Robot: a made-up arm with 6 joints.
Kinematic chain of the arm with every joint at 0, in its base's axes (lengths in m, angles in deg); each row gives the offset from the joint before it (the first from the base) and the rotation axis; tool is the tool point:
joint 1: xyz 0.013 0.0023 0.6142 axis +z
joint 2: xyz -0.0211 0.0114 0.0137 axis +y
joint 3: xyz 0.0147 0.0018 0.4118 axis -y
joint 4: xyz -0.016 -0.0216 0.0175 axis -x
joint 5: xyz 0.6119 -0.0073 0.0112 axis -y
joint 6: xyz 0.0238 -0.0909 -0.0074 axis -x
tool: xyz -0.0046 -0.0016 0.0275
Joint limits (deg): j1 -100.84..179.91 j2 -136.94..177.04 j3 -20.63..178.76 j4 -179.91..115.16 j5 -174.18..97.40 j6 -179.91..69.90
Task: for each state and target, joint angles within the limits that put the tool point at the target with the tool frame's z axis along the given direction. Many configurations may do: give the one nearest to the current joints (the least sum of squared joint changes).
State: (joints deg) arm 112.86 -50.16 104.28 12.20 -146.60 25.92
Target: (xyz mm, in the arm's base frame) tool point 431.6 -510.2 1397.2 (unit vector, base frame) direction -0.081 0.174 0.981
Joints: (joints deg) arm 120.40 -32.05 100.82 18.73 -142.60 14.01
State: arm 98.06 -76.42 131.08 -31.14 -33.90 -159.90
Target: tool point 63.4 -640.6 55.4 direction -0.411 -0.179 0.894
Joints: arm 89.30 -96.14 159.50 -45.78 -55.12 -179.91
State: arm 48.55 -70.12 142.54 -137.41 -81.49 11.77
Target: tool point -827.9 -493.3 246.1 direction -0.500 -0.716 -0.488
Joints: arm 33.64 -105.34 107.13 -129.37 -74.53 10.56
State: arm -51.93 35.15 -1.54 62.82 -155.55 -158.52
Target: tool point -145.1 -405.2 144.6 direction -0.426 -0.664 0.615
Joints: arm -97.52 76.60 -17.40 27.92 -123.22 -142.43
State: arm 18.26 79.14 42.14 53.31 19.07 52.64
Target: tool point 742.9 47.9 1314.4 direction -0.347 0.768 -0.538
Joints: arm 4.98 40.22 69.10 60.66 43.66 43.07
